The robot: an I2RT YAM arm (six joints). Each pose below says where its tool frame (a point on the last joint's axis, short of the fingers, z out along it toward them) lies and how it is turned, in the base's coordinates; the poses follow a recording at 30 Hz.
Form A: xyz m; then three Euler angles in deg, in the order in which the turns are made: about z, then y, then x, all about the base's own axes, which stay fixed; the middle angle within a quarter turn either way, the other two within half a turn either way.
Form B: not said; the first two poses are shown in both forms.
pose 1, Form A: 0.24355 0.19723 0.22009 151.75 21.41 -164.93
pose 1, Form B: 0.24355 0.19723 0.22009 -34.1 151.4 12.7
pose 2, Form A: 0.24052 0.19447 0.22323 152.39 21.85 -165.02
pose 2, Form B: 0.24052 0.19447 0.22323 -33.1 151.3 12.6
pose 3, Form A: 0.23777 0.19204 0.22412 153.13 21.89 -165.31
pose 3, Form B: 0.23777 0.19204 0.22412 -32.2 151.6 12.5
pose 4, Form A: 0.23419 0.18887 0.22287 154.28 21.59 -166.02
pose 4, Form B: 0.23419 0.18887 0.22287 -31.1 152.4 12.0
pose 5, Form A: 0.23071 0.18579 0.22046 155.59 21.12 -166.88
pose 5, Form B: 0.23071 0.18579 0.22046 -29.8 153.5 11.4
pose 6, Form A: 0.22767 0.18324 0.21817 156.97 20.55 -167.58
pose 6, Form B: 0.22767 0.18324 0.21817 -28.3 154.5 11.1
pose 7, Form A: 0.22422 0.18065 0.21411 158.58 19.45 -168.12
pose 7, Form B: 0.22422 0.18065 0.21411 -26.7 156.1 11.1
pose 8, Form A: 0.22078 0.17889 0.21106 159.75 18.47 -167.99
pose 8, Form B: 0.22078 0.17889 0.21106 -25.3 157.3 11.9
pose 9, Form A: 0.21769 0.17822 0.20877 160.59 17.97 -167.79
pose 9, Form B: 0.21769 0.17822 0.20877 -24.3 158.0 12.6
